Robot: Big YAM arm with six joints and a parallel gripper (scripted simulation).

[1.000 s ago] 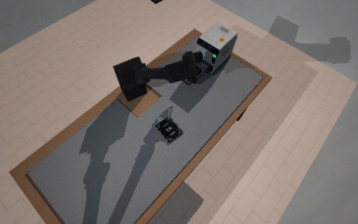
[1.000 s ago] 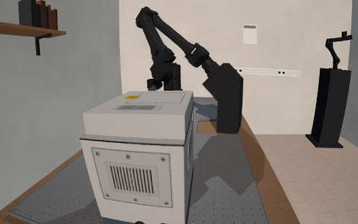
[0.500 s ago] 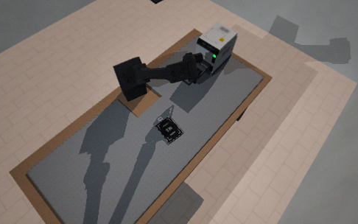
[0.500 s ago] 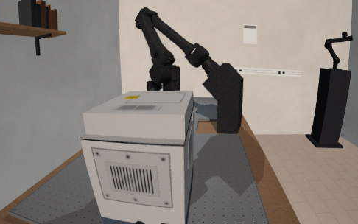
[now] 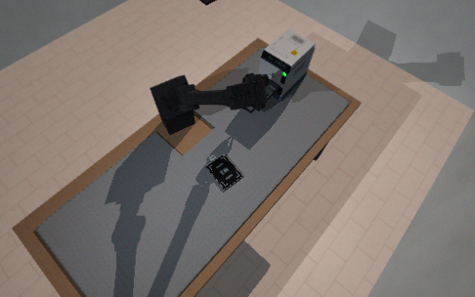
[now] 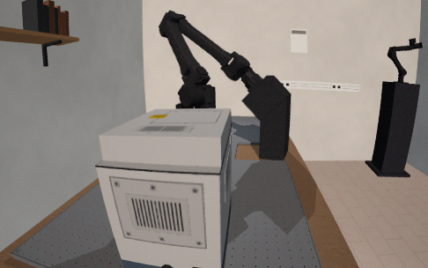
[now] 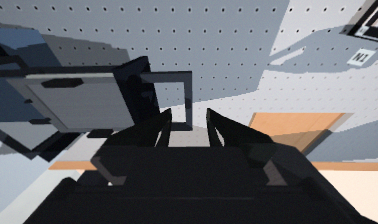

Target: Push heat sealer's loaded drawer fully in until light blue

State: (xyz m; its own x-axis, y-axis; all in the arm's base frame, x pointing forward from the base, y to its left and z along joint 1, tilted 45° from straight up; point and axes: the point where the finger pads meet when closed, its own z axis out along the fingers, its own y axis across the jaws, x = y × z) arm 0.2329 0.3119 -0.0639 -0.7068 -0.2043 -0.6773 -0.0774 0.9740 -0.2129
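The black sealer drawer lies 2 cm behind my hand, 12 cm to the left of it and 4 cm below it.
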